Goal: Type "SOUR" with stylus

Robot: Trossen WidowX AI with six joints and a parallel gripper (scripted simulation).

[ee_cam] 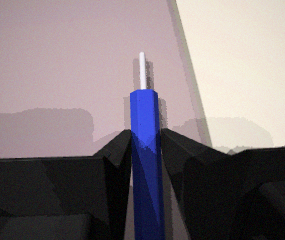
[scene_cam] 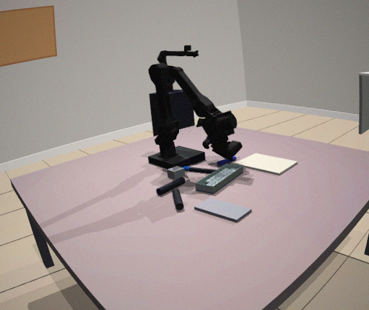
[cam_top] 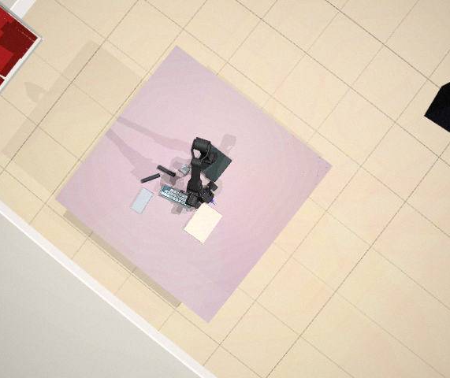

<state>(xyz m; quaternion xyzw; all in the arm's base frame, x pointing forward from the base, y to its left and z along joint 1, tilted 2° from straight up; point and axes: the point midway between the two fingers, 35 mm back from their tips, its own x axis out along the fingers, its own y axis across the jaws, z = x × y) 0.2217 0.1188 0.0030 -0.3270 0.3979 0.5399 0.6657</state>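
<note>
The dark pen is 60 mm behind my gripper tip and 160 mm to the right of it. From my gripper tip the other things lie so: cream pad 150 mm ahead, 40 mm to the left; blue stylus 10 mm to the left; small grey cube 70 mm behind, 240 mm to the right, 10 mm above.
</note>
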